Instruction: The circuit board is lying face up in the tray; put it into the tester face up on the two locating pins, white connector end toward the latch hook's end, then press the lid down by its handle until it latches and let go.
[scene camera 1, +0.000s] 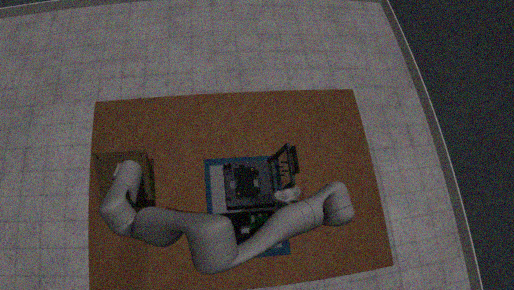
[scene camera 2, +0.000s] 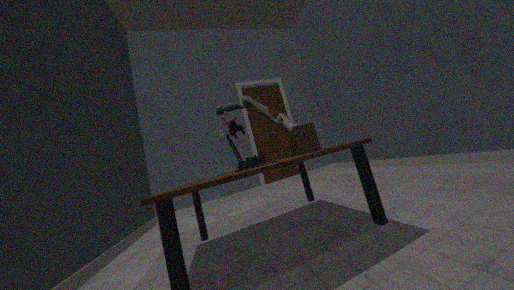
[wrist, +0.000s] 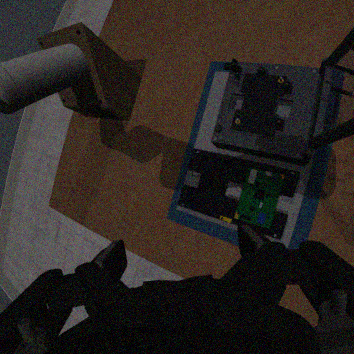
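The green circuit board lies face up in the black tray; the arm hides part of it in scene camera 1. The tester stands beside the tray, with two brass locating pins showing in its empty nest. Its lid stands open, and its dark bars show at the right edge of the wrist view. My gripper is open and empty, high above the table; in the wrist view its right fingertip overlaps the tray's near edge. The arm hides the fingers in scene camera 1.
A blue-bordered mat lies under tester and tray. A brown box-like mount stands at the arm's base on the wooden table. The arm passes over the tray's side.
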